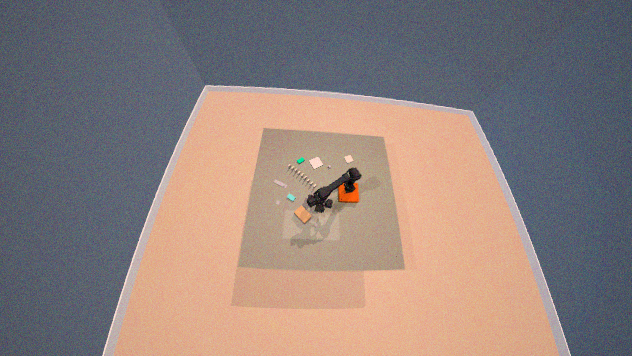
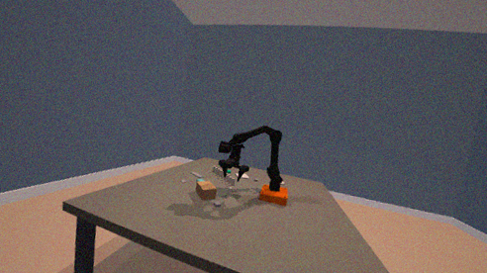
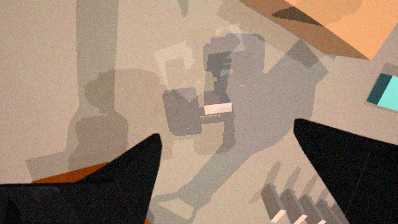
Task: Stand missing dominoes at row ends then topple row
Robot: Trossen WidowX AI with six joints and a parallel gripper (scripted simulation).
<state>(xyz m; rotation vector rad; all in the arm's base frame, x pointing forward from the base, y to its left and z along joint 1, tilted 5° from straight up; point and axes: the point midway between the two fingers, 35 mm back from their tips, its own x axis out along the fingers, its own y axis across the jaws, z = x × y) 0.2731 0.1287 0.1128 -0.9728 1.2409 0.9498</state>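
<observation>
Now: the tan box 13 cm ahead of my gripper tip, 7 cm below it and 6 cm to the left of it. From my gripper tip the other things lie so: white flat block 43 cm to the right, 10 cm below, 2 cm behind; teal block 22 cm ahead, 10 cm to the right, 9 cm below; pale flat bar 31 cm ahead, 23 cm to the right, 10 cm below.
</observation>
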